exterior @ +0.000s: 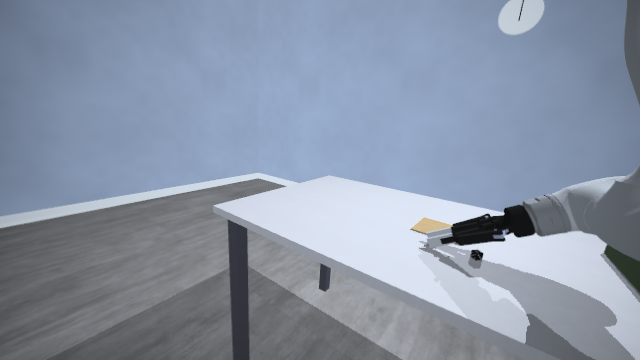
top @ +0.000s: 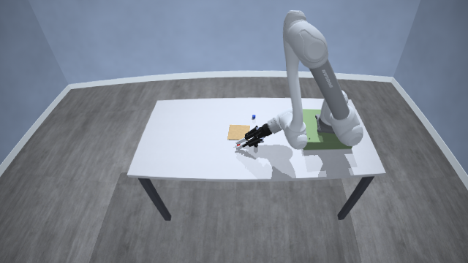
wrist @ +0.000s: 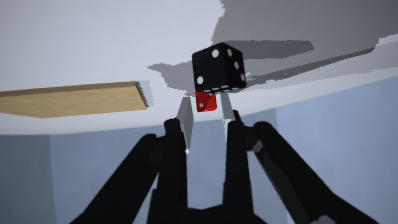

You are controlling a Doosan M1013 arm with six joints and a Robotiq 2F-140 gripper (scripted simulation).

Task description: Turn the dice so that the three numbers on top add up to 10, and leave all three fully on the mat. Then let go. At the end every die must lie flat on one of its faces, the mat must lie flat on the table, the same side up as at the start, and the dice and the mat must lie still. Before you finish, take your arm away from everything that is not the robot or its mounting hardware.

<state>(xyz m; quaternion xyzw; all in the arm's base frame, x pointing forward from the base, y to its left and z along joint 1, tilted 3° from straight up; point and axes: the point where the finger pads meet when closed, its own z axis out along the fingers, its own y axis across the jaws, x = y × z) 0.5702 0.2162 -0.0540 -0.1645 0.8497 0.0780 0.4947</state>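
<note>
The red die lies 20 mm below my hand, 20 mm ahead of it and 10 mm to the left of it. Also, from my hand: black die 90 mm behind, 20 mm to the right, 20 mm below; blue die 290 mm to the right, 40 mm behind, 20 mm below; tan mat 130 mm to the right, 40 mm ahead, 30 mm below.
</note>
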